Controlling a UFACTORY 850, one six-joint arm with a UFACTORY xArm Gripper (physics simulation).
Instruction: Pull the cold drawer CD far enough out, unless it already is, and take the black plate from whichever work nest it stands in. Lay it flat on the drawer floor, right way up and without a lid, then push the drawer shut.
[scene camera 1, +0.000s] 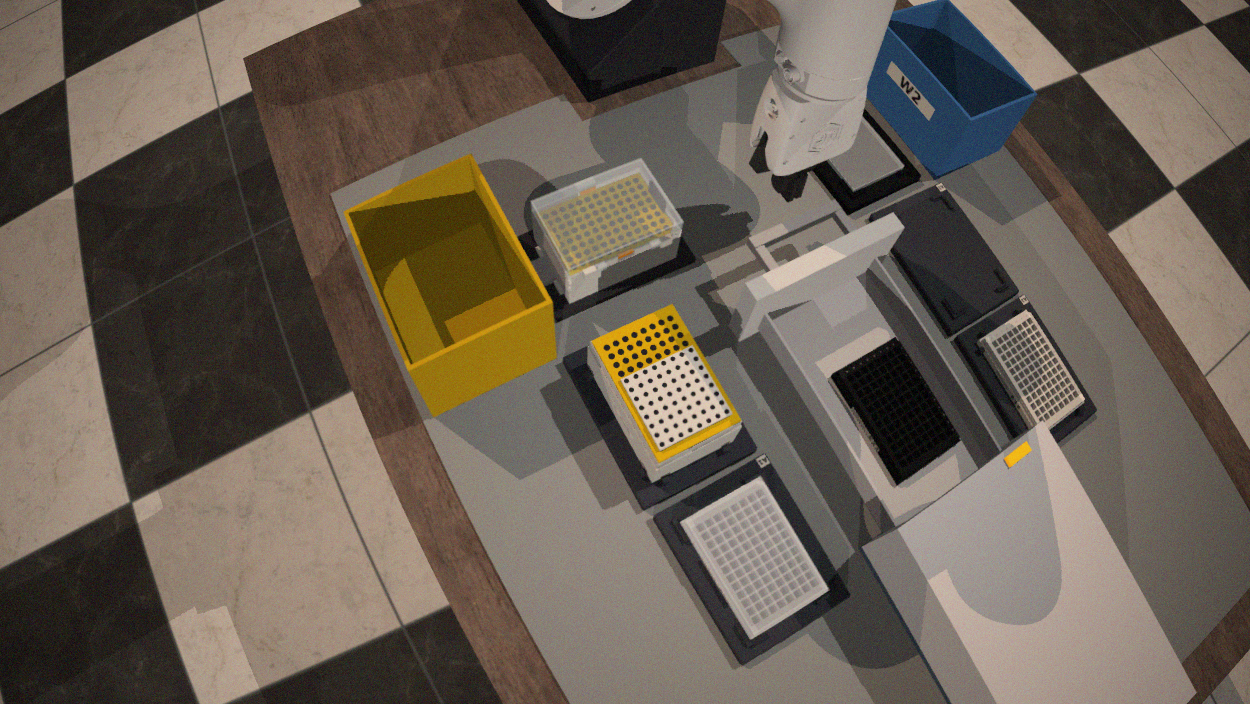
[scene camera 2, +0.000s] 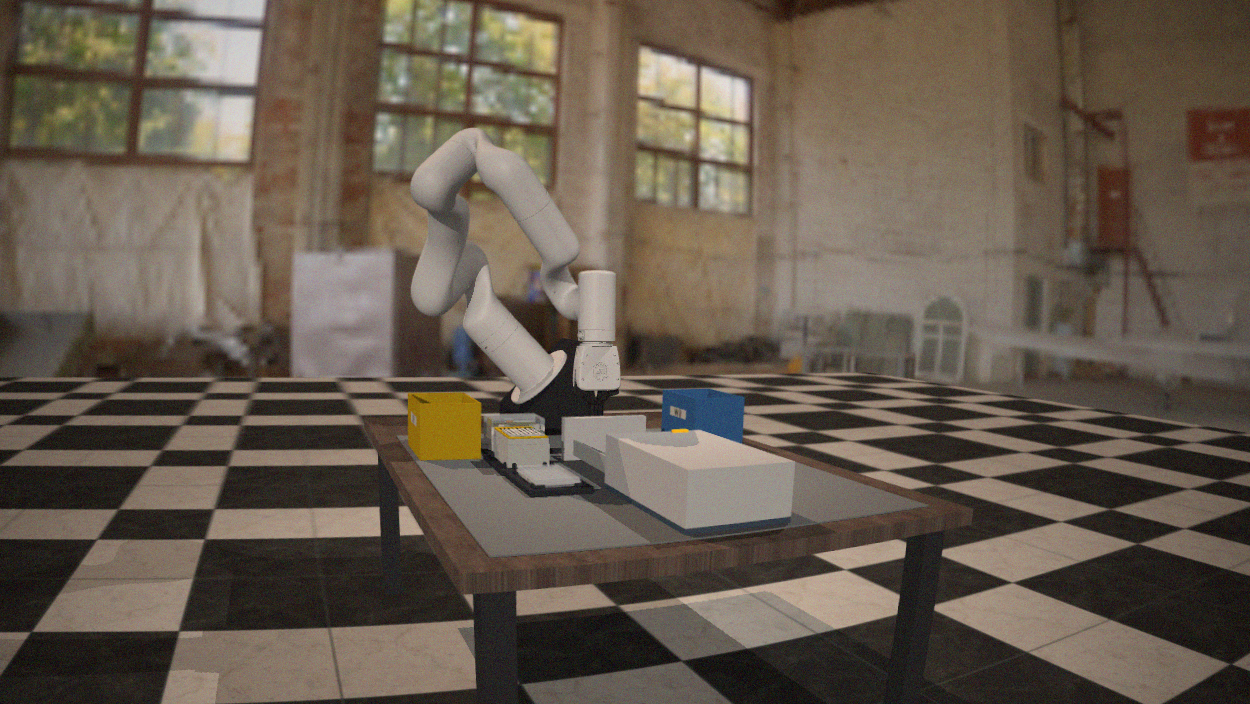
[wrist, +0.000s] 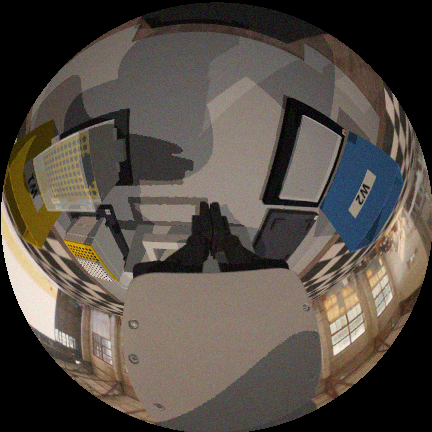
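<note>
The black plate (scene camera 1: 896, 411) lies flat on the pale floor of the pulled-out drawer, its well grid facing up and no lid visible on it. The drawer's upright front panel (scene camera 1: 822, 266) (scene camera 2: 603, 432) stands well away from the white housing (scene camera 1: 979, 568) (scene camera 2: 699, 476). My gripper (scene camera 1: 789, 188) (scene camera 2: 598, 406) (wrist: 207, 214) is shut and empty, pointing down above the table on the outer side of the drawer front. An empty dark nest (scene camera 1: 944, 262) (wrist: 285, 235) lies beside the drawer. A drawer label cannot be read.
A yellow bin (scene camera 1: 489, 349) (scene camera 2: 446, 428) (wrist: 27, 215) and a blue bin (scene camera 1: 944, 113) (scene camera 2: 704, 415) (wrist: 362, 195) stand at opposite sides. A clear-lidded tip box (scene camera 1: 603, 227), a yellow-topped tip rack (scene camera 1: 673, 393), a pale plate (scene camera 1: 754, 555) and a white plate (scene camera 1: 1032, 369) flank the drawer.
</note>
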